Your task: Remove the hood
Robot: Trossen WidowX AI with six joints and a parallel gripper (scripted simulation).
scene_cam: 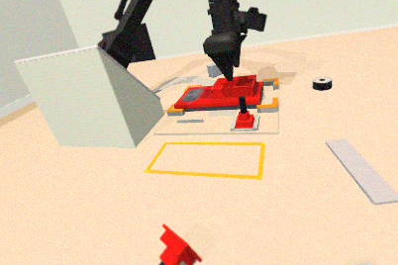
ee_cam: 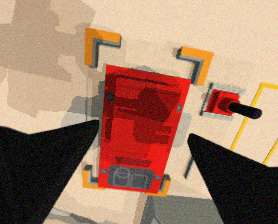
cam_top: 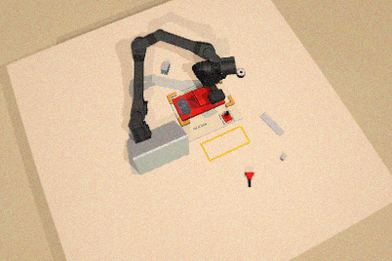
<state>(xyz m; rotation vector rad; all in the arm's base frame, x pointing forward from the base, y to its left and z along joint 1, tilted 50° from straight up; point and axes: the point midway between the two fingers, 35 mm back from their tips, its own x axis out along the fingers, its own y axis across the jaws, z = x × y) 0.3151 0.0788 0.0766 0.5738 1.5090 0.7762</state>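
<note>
Right now the red hood is 30 mm below my gripper tip. Also, from my gripper tip: small grey piece: 360 mm to the right, 190 mm ahead, 60 mm below; then grey strip: 210 mm to the right, 210 mm ahead, 70 mm below.
</note>
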